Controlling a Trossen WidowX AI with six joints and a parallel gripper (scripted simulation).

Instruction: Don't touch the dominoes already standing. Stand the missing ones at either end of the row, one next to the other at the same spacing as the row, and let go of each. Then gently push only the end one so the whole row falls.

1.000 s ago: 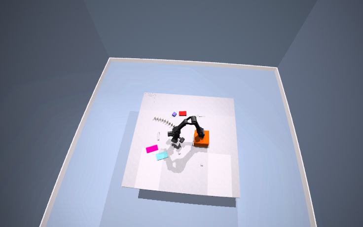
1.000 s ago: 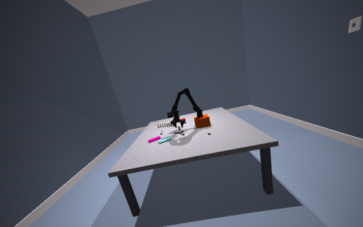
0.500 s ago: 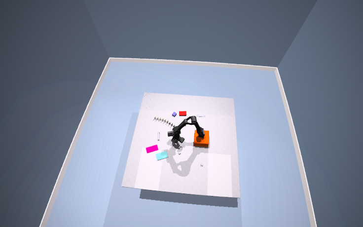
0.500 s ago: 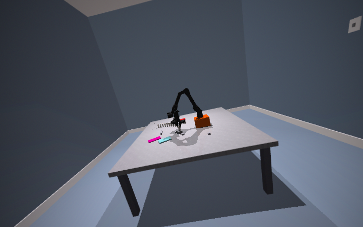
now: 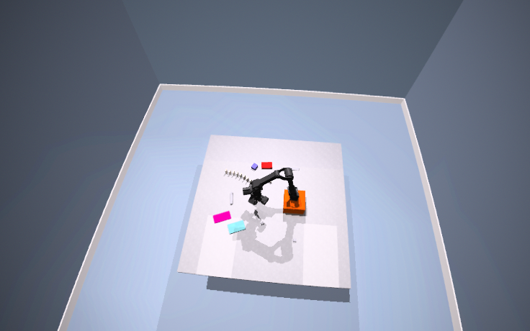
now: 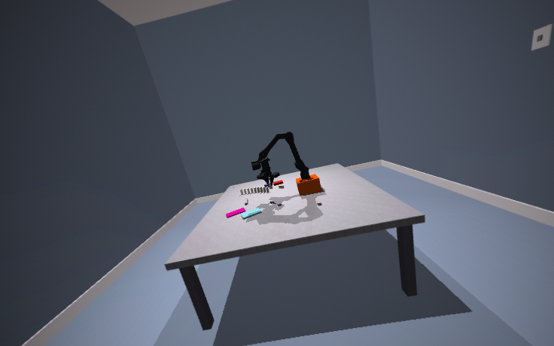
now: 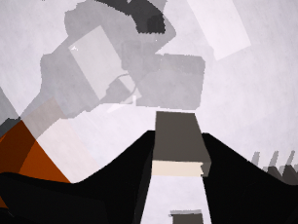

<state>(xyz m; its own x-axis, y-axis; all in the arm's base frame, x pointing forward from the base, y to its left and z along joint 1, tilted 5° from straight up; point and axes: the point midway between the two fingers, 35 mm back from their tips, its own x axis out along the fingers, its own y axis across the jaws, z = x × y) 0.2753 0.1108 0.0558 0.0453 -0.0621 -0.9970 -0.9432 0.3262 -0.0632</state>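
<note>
Now: the red block 38 cm to the right of my gripper tip, 10 cm below it and 4 cm ahead of it. Round my gripper tip: purple block 34 cm to the right, 14 cm ahead, 10 cm below; magenta tile 25 cm ahead, 19 cm to the left, 11 cm below; cyan block 24 cm to the left, 11 cm below, 11 cm ahead.
</note>
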